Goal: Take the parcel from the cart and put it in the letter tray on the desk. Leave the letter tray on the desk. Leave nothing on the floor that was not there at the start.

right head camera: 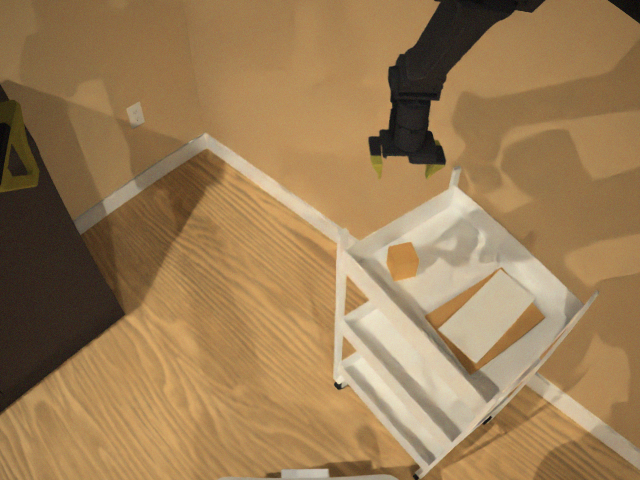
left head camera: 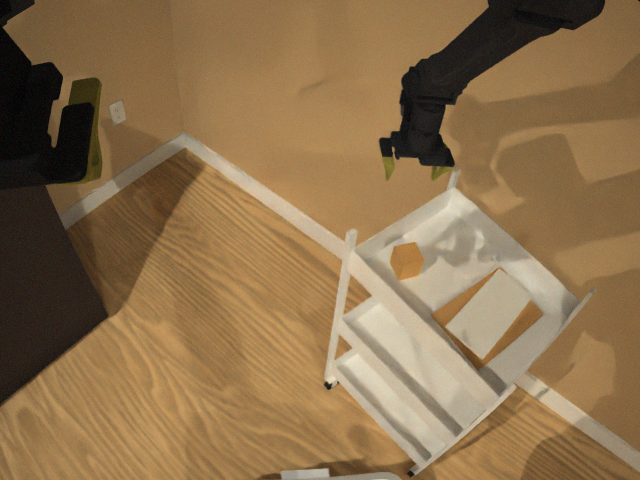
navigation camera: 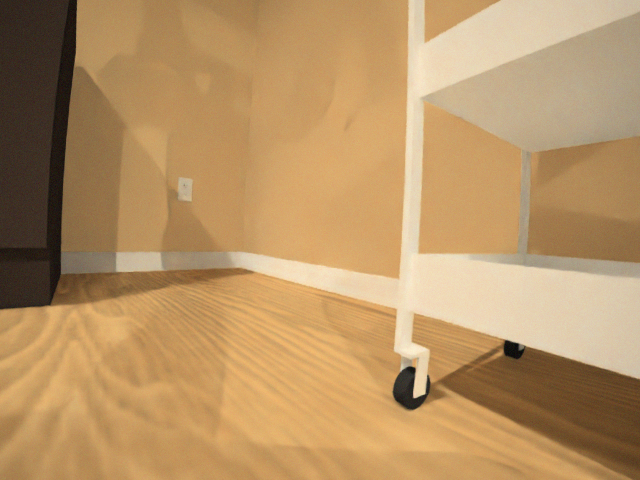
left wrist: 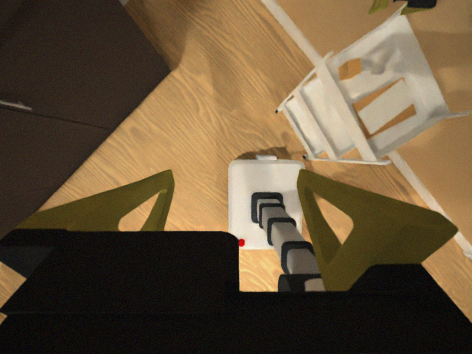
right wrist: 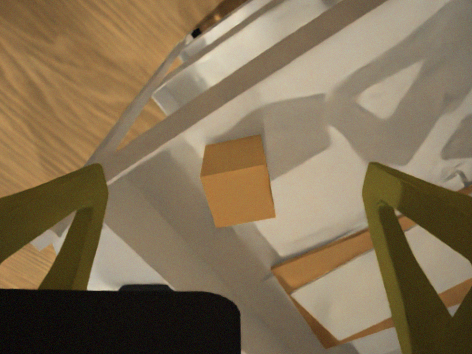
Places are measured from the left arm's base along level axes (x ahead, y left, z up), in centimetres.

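Pixels of known places: left gripper, fingertip midpoint: [left head camera: 46,176] [left wrist: 235,176]; right gripper, fingertip midpoint: [right head camera: 403,177] [left head camera: 410,178] [left wrist: 385,12] [right wrist: 235,177].
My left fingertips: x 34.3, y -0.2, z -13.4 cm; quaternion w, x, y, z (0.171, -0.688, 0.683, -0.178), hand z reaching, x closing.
Note:
Behind a point stands the place of what it marks.
A small orange-brown box [left head camera: 406,260] @(z -69.1, x 67.2, y -44.4 cm) [right head camera: 402,261] @(z -69.1, x 67.0, y -44.7 cm) [left wrist: 350,69] @(z -69.1, x 67.9, y -43.9 cm) [right wrist: 238,195] @(z -69.1, x 69.3, y -45.3 cm), which looks like the parcel, stands in the top tray of the white cart [left head camera: 423,330] @(z -70.4, x 51.2, y -45.2 cm) [right head camera: 413,326] @(z -68.6, x 51.6, y -44.9 cm) [navigation camera: 413,180] @(z -112.0, x 69.3, y -32.7 cm). My right gripper [left head camera: 410,177] @(z -56.7, x 78.2, y -45.2 cm) [right head camera: 403,177] @(z -56.7, x 78.2, y -45.2 cm) [right wrist: 235,177] @(z -56.7, x 78.2, y -45.2 cm) is open and empty above the cart; the box shows between its fingers in the right wrist view, apart from them. My left gripper [left wrist: 235,176] @(z -13.4, x 34.3, y -0.2 cm) is open and empty, far to the left of the cart in the left head view. The dark piece at the left, seemingly the desk [left head camera: 41,299] @(z -103.7, x 81.8, y 57.3 cm) [right head camera: 51,315] @(z -109.3, x 78.0, y 61.2 cm) [navigation camera: 25,129] @(z -98.5, x 90.7, y 47.7 cm), shows in part. The letter tray does not show.
A larger flat brown item with a white top [left head camera: 488,315] @(z -73.4, x 54.6, y -61.7 cm) [right head camera: 485,322] @(z -73.4, x 53.5, y -61.5 cm) [left wrist: 385,106] @(z -73.4, x 55.8, y -62.5 cm) lies in the same cart tray, near the box. Walls meet in a corner behind the cart. The robot's white base [left wrist: 240,185] @(z -115.0, x 15.3, y -4.5 cm) is near the cart's lower shelves. A wall outlet [left head camera: 117,112] @(z -100.6, x 174.1, y 49.3 cm) [navigation camera: 185,189] @(z -101.0, x 174.1, y 49.1 cm) is at the left.

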